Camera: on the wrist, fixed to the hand. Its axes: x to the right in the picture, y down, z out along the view.
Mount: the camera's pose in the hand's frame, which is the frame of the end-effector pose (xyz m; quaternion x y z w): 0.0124 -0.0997 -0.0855 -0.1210 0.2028 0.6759 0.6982
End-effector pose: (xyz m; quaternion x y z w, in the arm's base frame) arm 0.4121 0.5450 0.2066 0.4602 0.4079 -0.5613 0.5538
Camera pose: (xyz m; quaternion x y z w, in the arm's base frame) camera 0.3187 0.6300 0.1686 0.6438 0.1540 0.1251 0.7390
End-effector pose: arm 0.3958 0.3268 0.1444 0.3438 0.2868 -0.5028 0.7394
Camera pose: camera 0.2994 0.3624 0.0617 0.4464 0.1787 0.2531 0.8395
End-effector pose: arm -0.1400 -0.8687 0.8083 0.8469 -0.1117 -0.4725 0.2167
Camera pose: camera -0.0624 -0.7634 0.7911 0.5854 -0.5493 -0.0252 0.5958
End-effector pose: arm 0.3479 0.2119 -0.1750 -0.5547 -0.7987 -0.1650 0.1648
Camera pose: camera 0.2569 0.1511 -0.1013 -0.9136 -0.1293 -0.2129 0.3214
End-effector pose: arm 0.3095 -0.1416 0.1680 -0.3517 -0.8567 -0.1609 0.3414
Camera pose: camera 0.2724 -0.2495 0.2343 -0.8332 -0.2717 -0.0566 0.4783
